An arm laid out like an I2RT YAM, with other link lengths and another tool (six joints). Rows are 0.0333 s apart.
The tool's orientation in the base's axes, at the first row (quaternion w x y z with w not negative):
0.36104 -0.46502 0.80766 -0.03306
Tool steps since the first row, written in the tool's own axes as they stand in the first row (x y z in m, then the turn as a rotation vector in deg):
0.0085 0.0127 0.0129 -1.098 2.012 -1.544
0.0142 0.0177 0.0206 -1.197 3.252 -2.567
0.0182 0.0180 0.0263 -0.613 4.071 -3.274
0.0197 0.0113 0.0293 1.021 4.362 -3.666
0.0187 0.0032 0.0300 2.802 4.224 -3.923
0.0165 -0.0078 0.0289 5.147 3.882 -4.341
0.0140 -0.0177 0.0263 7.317 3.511 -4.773
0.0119 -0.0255 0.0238 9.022 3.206 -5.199
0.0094 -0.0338 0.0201 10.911 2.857 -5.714
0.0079 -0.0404 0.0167 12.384 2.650 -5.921
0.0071 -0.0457 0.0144 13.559 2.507 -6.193
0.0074 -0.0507 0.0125 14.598 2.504 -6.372
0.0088 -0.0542 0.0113 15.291 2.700 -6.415
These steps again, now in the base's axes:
-0.0039 0.0042 -0.0191 -2.074 1.552 0.962
-0.0046 0.0048 -0.0299 -3.574 2.041 1.288
-0.0025 0.0035 -0.0364 -4.783 1.852 1.168
0.0037 -0.0006 -0.0369 -5.736 0.639 0.441
0.0104 -0.0042 -0.0337 -6.340 -0.891 -0.300
0.0184 -0.0090 -0.0274 -7.068 -3.020 -1.154
0.0247 -0.0134 -0.0202 -7.729 -5.034 -1.890
0.0295 -0.0169 -0.0142 -8.292 -6.648 -2.400
0.0340 -0.0207 -0.0069 -8.934 -8.455 -2.928
0.0372 -0.0242 -0.0010 -9.362 -9.772 -3.508
0.0399 -0.0273 0.0032 -9.786 -10.840 -3.901
0.0423 -0.0309 0.0064 -10.212 -11.698 -4.342
0.0437 -0.0343 0.0079 -10.594 -12.136 -4.770

